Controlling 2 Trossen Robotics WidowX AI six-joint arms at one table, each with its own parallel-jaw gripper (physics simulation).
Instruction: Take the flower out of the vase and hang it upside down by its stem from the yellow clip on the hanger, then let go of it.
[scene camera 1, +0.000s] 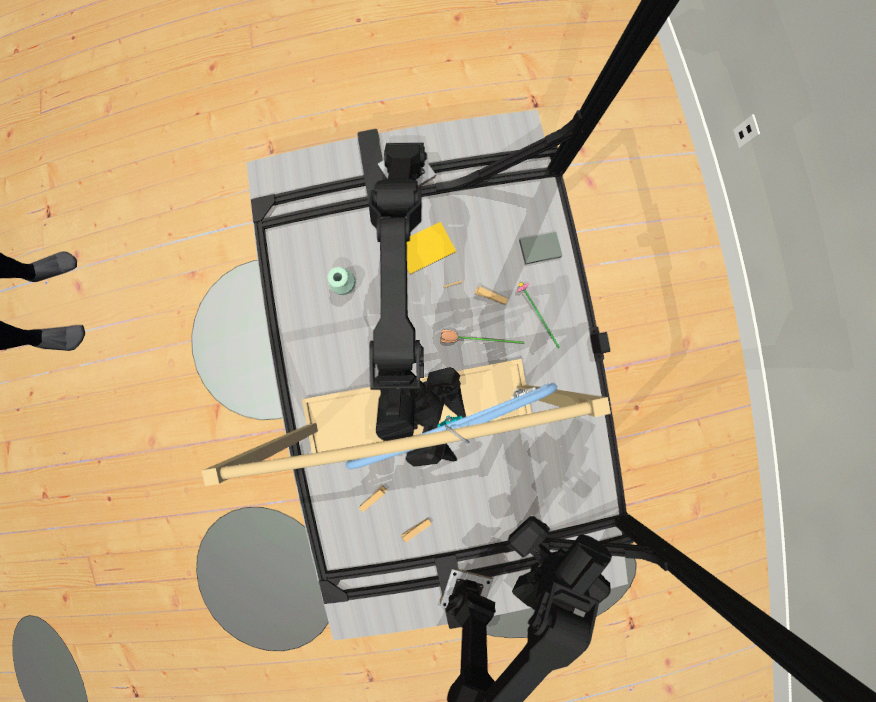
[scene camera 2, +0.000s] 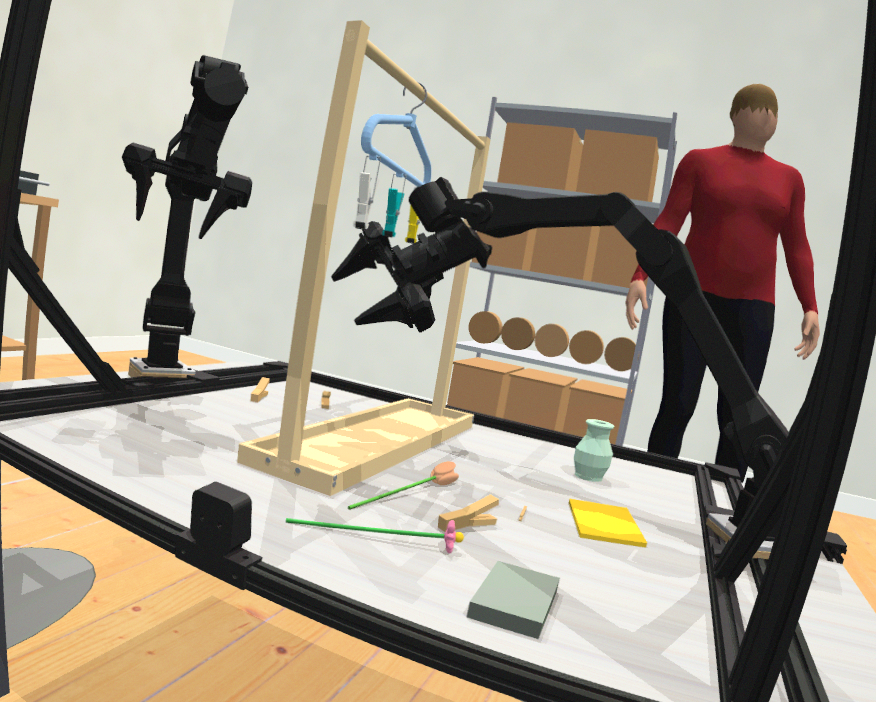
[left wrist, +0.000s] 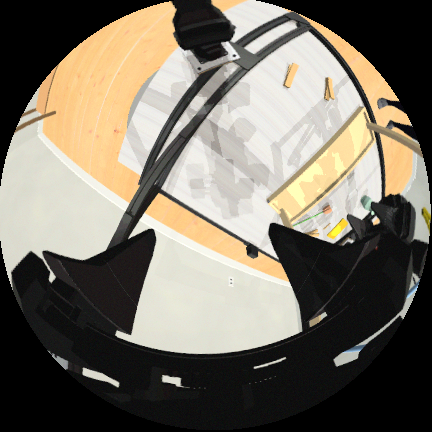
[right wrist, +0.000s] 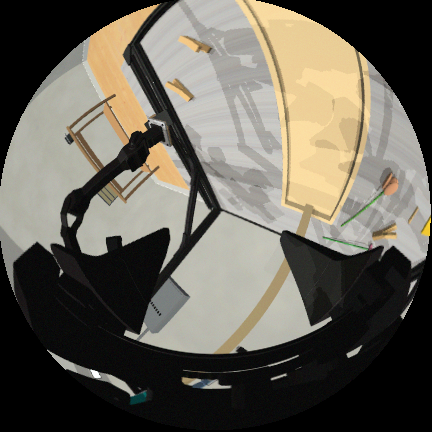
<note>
The left gripper (scene camera 2: 168, 229) is open and holds nothing. A yellow pad (scene camera 2: 595, 521) and a grey block (scene camera 2: 517, 599) rest on the table. Further things: the right gripper (scene camera 2: 343, 300) and a rack base (scene camera 2: 332, 450).
The yellow pad shows as well in scene camera 1 (scene camera 1: 431, 244). The grey block is seen too in scene camera 1 (scene camera 1: 543, 247). The left gripper is seen too in scene camera 1 (scene camera 1: 562, 541) and in the left wrist view (left wrist: 212, 231). The left wrist view misses the grey block, which is hidden by the left gripper.
</note>
